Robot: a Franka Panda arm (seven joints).
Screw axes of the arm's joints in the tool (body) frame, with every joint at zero. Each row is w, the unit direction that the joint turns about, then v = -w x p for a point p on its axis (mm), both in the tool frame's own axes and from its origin. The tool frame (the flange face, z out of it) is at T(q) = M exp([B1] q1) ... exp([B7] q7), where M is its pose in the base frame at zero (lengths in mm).
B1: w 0 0 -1 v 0 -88 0
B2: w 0 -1 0 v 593 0 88
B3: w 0 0 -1 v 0 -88 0
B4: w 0 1 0 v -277 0 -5.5
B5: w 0 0 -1 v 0 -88 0
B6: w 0 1 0 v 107 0 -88
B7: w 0 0 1 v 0 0 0
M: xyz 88 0 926 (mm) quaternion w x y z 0 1 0 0
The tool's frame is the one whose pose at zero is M.
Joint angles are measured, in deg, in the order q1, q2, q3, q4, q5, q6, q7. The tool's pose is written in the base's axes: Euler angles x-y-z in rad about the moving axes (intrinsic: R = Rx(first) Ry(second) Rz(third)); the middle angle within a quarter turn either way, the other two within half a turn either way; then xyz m. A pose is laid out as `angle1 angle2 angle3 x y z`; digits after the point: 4 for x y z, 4 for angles.
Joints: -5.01 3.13 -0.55 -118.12 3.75 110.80 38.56
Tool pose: -3.0625 -0.1745 0.8058 0.5358 -0.0476 0.3943
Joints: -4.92 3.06 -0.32 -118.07 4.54 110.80 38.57
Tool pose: -3.0505 -0.1712 0.8073 0.5364 -0.0437 0.3954
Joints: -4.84 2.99 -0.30 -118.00 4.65 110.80 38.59
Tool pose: -3.0492 -0.1687 0.8067 0.5367 -0.0427 0.3966
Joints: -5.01 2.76 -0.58 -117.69 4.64 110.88 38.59
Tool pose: -3.0495 -0.1572 0.8136 0.5375 -0.0470 0.4012
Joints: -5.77 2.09 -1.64 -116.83 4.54 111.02 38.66
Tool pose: -3.0510 -0.1258 0.8434 0.5387 -0.0645 0.4144
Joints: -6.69 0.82 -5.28 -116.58 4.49 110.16 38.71
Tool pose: -3.0444 -0.1072 0.9215 0.5292 -0.1065 0.4273
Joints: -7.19 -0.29 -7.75 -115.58 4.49 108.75 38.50
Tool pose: -3.0397 -0.0897 0.9667 0.5219 -0.1334 0.4438
